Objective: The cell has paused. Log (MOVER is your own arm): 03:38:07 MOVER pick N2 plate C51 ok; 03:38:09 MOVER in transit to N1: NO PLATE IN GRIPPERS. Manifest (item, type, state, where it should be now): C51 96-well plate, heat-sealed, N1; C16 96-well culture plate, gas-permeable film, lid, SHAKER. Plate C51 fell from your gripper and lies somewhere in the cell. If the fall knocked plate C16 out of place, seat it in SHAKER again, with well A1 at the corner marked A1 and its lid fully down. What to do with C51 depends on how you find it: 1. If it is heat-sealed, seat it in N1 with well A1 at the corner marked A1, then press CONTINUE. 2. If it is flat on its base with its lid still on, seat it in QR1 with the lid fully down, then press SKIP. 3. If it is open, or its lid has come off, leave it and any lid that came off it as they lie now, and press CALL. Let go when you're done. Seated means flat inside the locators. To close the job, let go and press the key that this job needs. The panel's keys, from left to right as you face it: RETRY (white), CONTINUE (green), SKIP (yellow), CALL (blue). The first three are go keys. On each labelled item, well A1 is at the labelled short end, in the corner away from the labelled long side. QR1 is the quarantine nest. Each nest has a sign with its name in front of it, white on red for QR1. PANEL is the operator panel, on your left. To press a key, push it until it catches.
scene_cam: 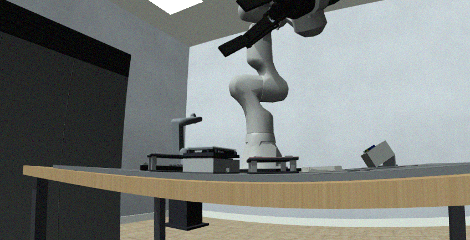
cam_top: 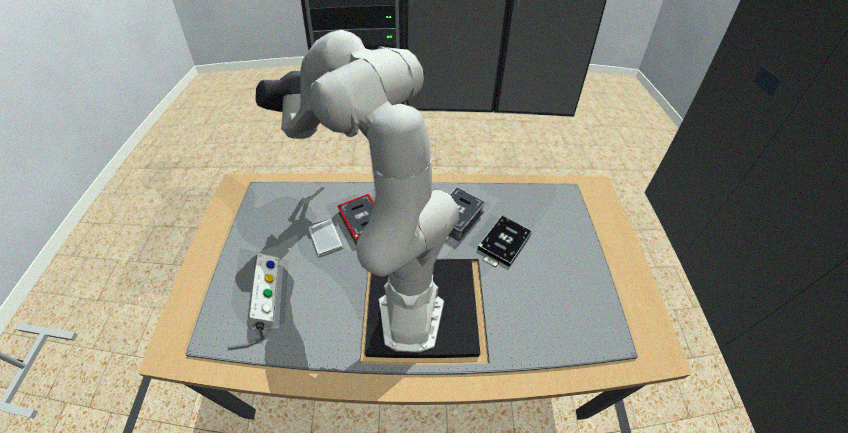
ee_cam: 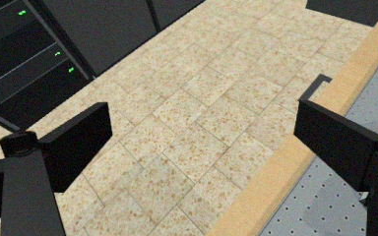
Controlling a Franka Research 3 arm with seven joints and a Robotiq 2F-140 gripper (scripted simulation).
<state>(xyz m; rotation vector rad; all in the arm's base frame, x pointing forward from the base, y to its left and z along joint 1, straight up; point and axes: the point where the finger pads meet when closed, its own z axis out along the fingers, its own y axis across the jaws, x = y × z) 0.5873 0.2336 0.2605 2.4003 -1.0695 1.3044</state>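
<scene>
My gripper is now 350 mm past the 96-well plate, 270 mm above it and 60 mm to the right of it. Also, from my hand: QR1 nest 280 mm behind, 240 mm below, 60 mm to the right; A1 mark 290 mm to the right, 280 mm behind, 220 mm below; blue key 520 mm behind, 210 mm below, 200 mm to the left.
</scene>
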